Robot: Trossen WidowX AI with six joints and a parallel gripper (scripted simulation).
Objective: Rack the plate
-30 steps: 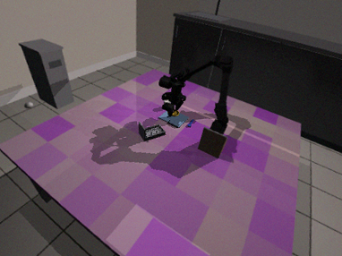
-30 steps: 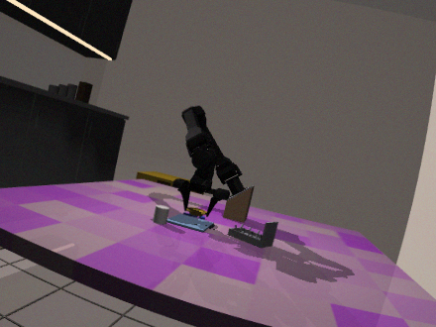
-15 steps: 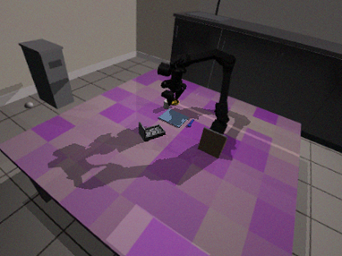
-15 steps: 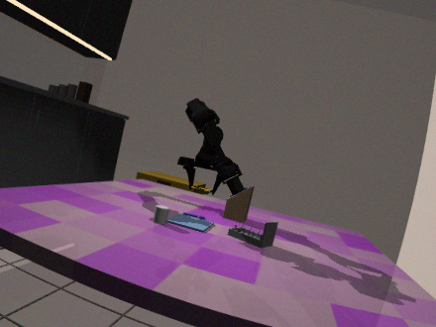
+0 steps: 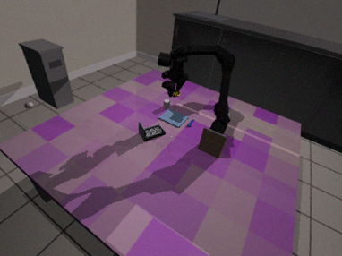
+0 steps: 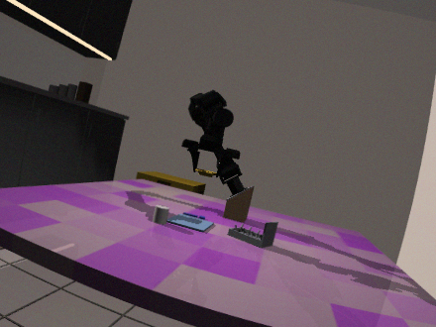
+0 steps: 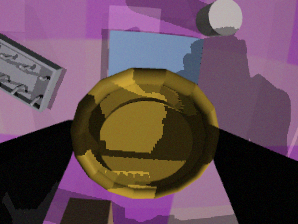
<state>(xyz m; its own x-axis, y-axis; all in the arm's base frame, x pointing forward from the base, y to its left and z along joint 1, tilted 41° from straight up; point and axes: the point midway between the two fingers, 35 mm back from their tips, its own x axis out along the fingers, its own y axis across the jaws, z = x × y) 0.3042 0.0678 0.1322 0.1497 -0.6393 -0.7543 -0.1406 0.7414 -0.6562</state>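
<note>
Now: gripper tip 20 mm past the grey dish rack, 190 mm to the right of it and 150 mm above it. The rest, counted from my gripper tip: yellow plate 10 mm above; blue mat 10 mm behind, 20 mm to the right, 170 mm below; cup 100 mm ahead, 80 mm to the right, 150 mm below.
</note>
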